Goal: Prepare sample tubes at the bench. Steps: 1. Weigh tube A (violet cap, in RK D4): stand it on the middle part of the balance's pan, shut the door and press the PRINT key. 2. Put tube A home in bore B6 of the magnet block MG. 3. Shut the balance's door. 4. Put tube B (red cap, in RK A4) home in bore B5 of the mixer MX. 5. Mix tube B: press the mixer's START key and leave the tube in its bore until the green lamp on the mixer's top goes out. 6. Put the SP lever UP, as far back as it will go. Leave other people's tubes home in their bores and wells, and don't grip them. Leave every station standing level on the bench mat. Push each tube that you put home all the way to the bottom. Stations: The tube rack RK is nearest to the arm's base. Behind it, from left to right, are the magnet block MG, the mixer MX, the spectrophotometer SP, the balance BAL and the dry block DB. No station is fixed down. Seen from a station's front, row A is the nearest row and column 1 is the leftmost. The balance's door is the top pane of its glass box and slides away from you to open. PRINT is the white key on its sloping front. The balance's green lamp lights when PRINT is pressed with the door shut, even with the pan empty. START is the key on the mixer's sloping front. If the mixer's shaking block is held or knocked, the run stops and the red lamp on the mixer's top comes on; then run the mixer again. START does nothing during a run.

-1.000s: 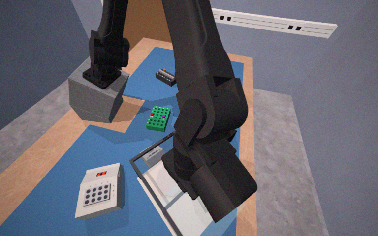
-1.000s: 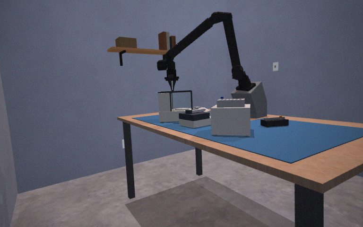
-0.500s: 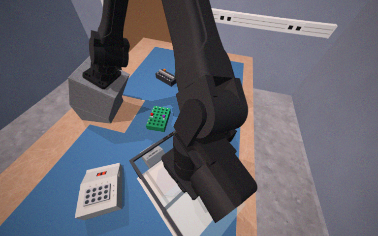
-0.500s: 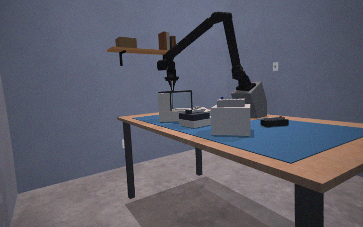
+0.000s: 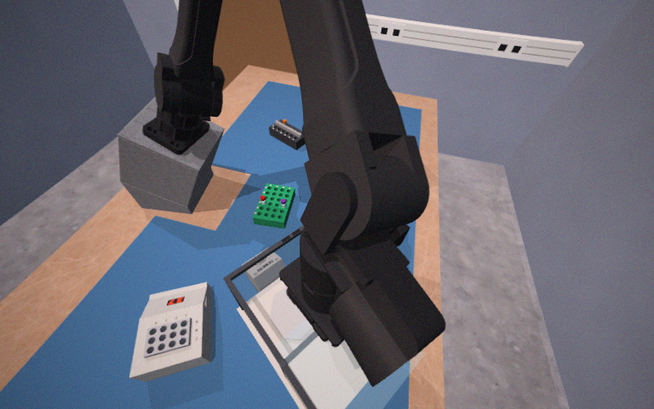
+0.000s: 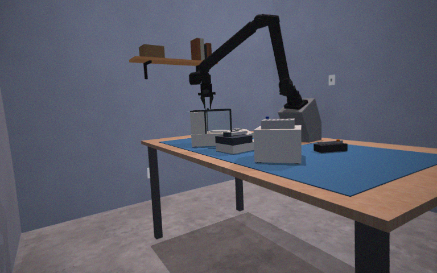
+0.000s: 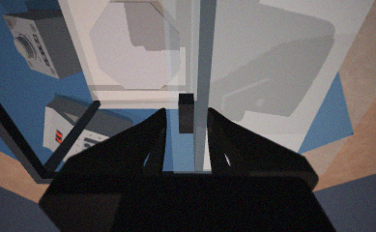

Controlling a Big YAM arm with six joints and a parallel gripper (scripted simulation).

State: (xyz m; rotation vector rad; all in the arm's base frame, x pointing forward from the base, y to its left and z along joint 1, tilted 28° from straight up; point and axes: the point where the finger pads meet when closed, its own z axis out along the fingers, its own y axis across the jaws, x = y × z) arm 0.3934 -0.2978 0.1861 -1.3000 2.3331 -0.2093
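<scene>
Right now my hand is 30 mm short of the balance door, 10 mm to the left of it and 10 mm above it. Round my hand: dry block DB 270 mm behind, 190 mm below, 60 mm to the right; then SP lever 290 mm to the left, 130 mm below, 20 mm behind; then white print key 180 mm behind, 150 mm below, 110 mm to the left.
</scene>
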